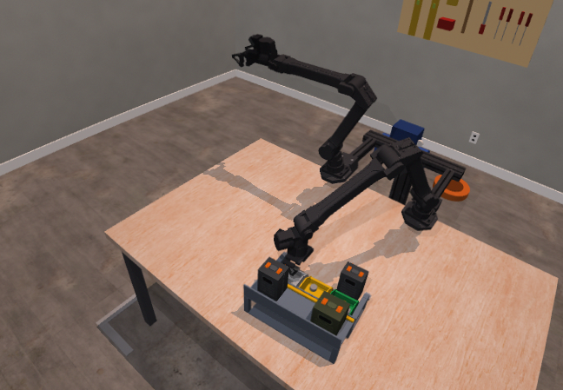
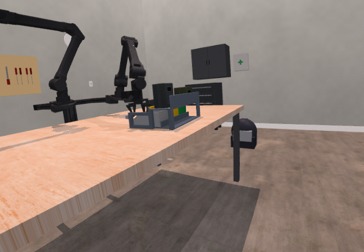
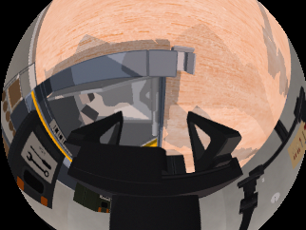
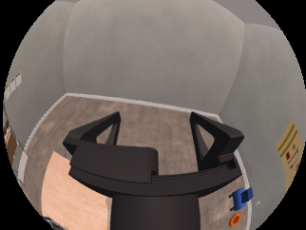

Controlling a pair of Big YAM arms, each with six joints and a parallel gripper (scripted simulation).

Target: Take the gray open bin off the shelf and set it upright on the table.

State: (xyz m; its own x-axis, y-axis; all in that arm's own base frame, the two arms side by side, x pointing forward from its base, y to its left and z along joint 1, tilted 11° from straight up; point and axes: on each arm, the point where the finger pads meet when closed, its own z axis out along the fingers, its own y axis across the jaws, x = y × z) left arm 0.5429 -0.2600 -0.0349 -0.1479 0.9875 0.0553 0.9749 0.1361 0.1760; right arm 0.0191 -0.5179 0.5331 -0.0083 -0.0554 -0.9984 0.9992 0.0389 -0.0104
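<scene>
My left gripper is now 80 mm short of the gray open bin, 10 mm to the right of it and 10 mm above it. From my left hand the other things lie so: yellow bin 120 mm to the left, 60 mm ahead, 10 mm below; then gray shelf 130 mm to the left, 90 mm ahead, 10 mm above; then green bin 230 mm to the left, 50 mm ahead, 10 mm below.
</scene>
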